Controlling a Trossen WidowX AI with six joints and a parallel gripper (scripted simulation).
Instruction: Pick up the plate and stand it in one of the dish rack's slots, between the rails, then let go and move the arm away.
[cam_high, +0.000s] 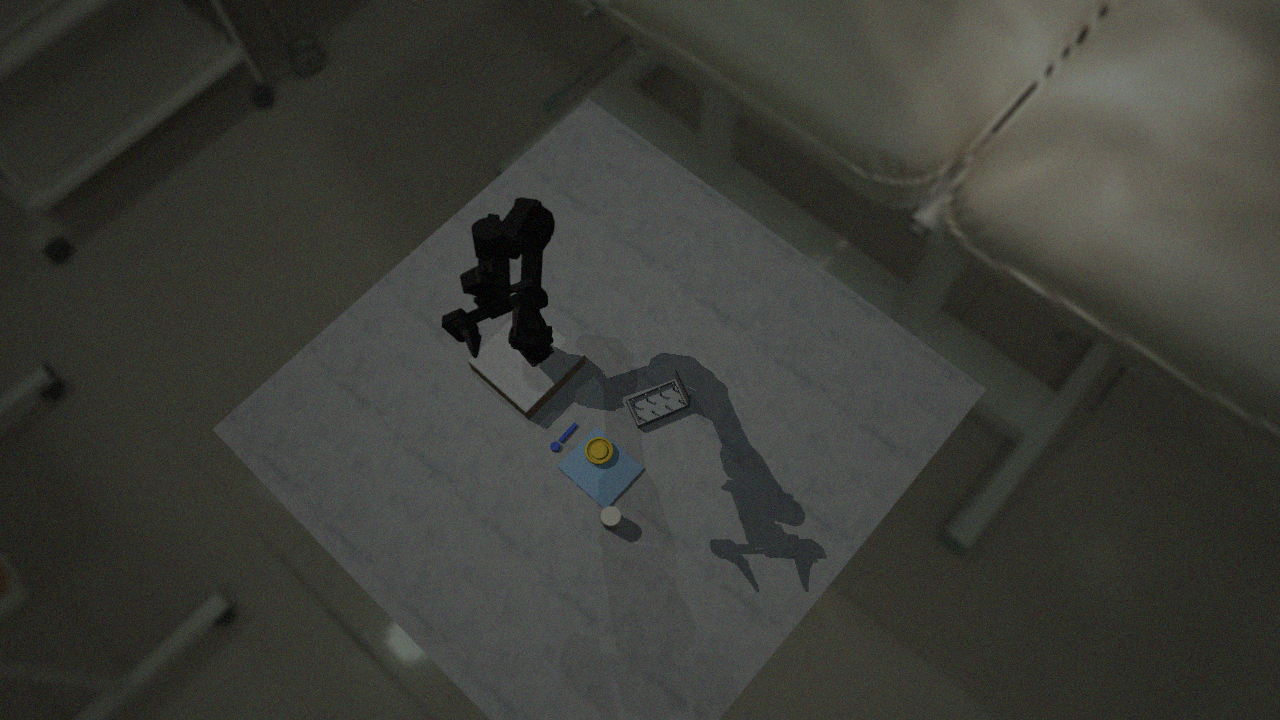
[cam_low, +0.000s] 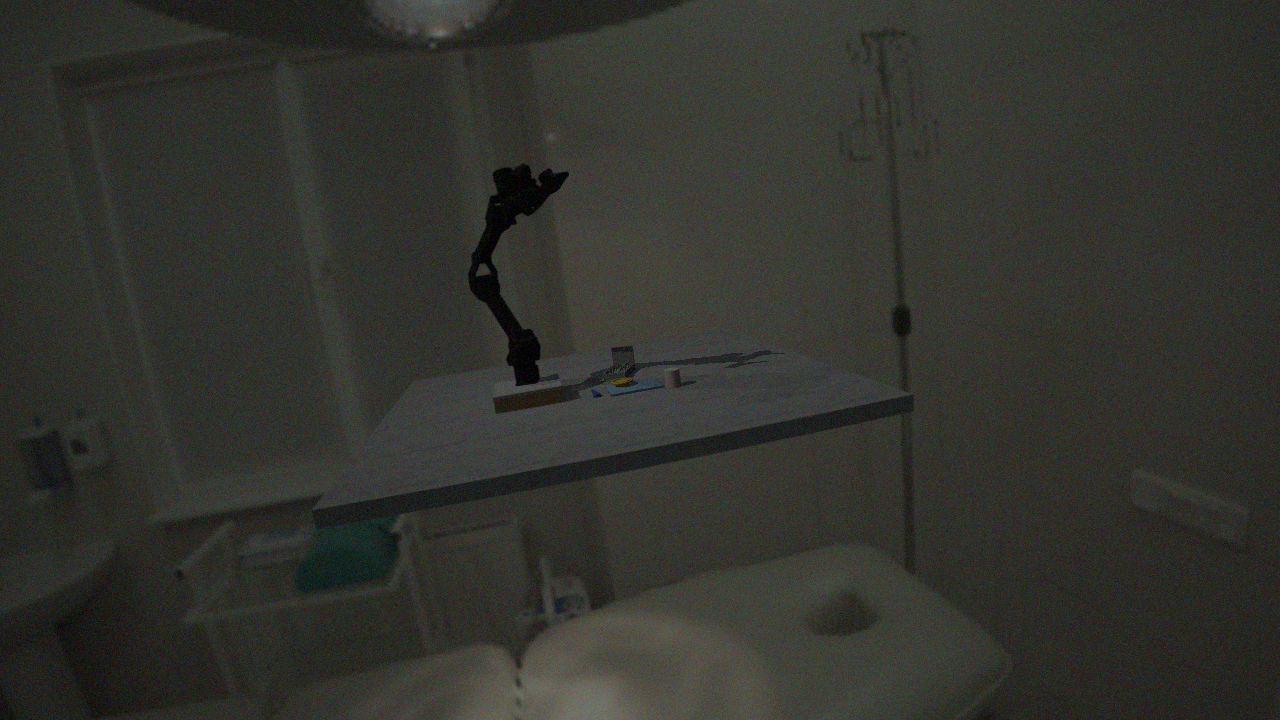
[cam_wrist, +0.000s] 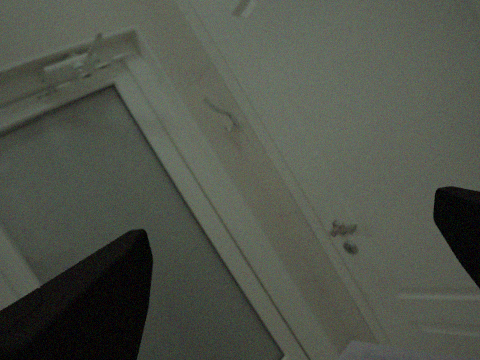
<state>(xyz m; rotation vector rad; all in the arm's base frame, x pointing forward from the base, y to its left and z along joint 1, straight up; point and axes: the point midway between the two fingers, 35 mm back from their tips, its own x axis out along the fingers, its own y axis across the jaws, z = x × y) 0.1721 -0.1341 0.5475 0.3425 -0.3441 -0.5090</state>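
The yellow plate is 590 mm below my gripper tip, 120 mm to the left of it and 80 mm ahead of it. The rest, counted from my gripper tip: small white cup (580 mm below, 220 mm ahead, 40 mm to the left); then light blue mat (600 mm below, 110 mm ahead, 100 mm to the left); then grey dish rack (580 mm below, 300 mm to the left, 80 mm ahead).
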